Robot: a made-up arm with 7 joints. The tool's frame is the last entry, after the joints. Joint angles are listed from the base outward.
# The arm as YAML. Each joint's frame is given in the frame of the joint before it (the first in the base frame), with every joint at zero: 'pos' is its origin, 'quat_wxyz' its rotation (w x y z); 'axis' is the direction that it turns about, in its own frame. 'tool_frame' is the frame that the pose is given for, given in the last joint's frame.
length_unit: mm
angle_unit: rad
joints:
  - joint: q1
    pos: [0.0, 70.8, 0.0]
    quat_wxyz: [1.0, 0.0, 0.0, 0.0]
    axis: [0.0, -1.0, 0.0]
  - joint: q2
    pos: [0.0, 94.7, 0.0]
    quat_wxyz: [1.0, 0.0, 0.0, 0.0]
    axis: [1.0, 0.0, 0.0]
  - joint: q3
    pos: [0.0, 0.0, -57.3]
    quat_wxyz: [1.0, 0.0, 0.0, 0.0]
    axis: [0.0, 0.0, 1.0]
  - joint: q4
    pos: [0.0, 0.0, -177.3]
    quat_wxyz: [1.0, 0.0, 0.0, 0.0]
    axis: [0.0, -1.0, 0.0]
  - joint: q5
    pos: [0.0, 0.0, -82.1]
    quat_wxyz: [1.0, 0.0, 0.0, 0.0]
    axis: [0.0, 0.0, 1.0]
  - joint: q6
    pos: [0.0, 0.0, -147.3]
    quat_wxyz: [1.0, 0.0, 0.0, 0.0]
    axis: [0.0, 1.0, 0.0]
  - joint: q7
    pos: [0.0, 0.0, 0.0]
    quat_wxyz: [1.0, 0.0, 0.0, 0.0]
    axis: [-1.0, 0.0, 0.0]
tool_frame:
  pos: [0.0, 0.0, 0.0]
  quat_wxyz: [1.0, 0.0, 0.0, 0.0]
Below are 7 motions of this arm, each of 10 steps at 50 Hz.
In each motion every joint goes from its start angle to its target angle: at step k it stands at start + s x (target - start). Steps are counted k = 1, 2, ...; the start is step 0. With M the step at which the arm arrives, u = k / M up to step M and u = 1 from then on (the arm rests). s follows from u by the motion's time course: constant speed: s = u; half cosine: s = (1 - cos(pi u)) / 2; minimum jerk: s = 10 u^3 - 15 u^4 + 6 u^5.
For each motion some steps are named. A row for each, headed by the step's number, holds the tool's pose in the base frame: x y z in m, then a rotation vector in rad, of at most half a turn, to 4 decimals.
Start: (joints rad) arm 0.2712 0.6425 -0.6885 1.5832 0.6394 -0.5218 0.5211
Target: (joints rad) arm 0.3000 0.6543 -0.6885 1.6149 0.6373 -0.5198 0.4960
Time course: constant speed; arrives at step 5
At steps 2, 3, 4, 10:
2: 0.2455 0.1872 -0.2103 -0.8501 -1.8015 -0.9064
3: 0.2463 0.1870 -0.2077 -0.8473 -1.8104 -0.9089
4: 0.2471 0.1868 -0.2051 -0.8445 -1.8194 -0.9115
10: 0.2479 0.1866 -0.2025 -0.8418 -1.8284 -0.9140

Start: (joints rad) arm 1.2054 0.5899 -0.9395 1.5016 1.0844 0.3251 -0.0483
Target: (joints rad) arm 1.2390 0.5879 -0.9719 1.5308 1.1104 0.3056 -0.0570
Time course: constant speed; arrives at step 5
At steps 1, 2, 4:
1: 0.3376 0.1497 0.0165 -0.4481 -1.6107 -0.5989
2: 0.3365 0.1480 0.0179 -0.4543 -1.6154 -0.6058
4: 0.3343 0.1448 0.0206 -0.4668 -1.6244 -0.6195

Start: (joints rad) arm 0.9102 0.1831 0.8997 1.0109 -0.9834 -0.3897 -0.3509
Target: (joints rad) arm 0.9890 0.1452 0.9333 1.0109 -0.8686 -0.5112 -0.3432
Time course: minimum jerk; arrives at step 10
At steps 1, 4, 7, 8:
1: 0.3291 0.3800 -0.1025 1.3850 -1.7853 0.4725
4: 0.3324 0.3774 -0.0970 1.3539 -1.8535 0.5235
7: 0.3377 0.3730 -0.0877 1.3015 -1.9660 0.6119
8: 0.3388 0.3721 -0.0858 1.2908 -1.9884 0.6303

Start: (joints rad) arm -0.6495 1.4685 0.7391 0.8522 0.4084 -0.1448 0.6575
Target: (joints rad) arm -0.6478 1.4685 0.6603 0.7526 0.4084 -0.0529 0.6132
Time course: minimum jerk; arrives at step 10
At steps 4, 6, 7, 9, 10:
4: 0.1430 0.5657 -0.0213 0.6750 -0.8410 -0.5489
6: 0.1371 0.5709 -0.0268 0.6868 -0.7859 -0.4918
7: 0.1345 0.5730 -0.0289 0.6921 -0.7622 -0.4681
9: 0.1319 0.5751 -0.0311 0.6978 -0.7382 -0.4445
10: 0.1317 0.5753 -0.0312 0.6981 -0.7369 -0.4432

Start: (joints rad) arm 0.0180 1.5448 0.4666 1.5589 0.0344 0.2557 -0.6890
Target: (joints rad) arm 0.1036 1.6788 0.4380 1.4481 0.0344 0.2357 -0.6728
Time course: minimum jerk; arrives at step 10
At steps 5, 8, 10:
5: 0.1988 0.4112 0.1225 2.1482 -1.7007 -0.1783
8: 0.1931 0.4157 0.1423 2.2160 -1.6779 -0.1779
10: 0.1922 0.4162 0.1450 2.2251 -1.6747 -0.1775

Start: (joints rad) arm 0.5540 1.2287 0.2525 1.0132 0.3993 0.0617 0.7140
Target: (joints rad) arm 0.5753 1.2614 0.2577 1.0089 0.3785 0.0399 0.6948
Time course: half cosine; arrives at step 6
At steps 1, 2, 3, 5, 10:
1: 0.1985 0.5174 0.0375 0.5158 -1.5751 -0.3749
2: 0.1971 0.5180 0.0401 0.5306 -1.5781 -0.3759
3: 0.1951 0.5189 0.0436 0.5509 -1.5821 -0.3773
5: 0.1915 0.5202 0.0496 0.5859 -1.5889 -0.3795
10: 0.1910 0.5204 0.0505 0.5914 -1.5899 -0.3798

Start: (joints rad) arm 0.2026 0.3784 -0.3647 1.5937 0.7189 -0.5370 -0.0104
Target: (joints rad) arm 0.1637 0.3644 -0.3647 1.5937 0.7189 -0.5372 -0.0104
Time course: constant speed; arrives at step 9
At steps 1, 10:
1: 0.2580 0.1738 -0.1964 -0.5548 -2.0831 0.1221
10: 0.2511 0.1708 -0.2053 -0.5587 -2.0495 0.1424

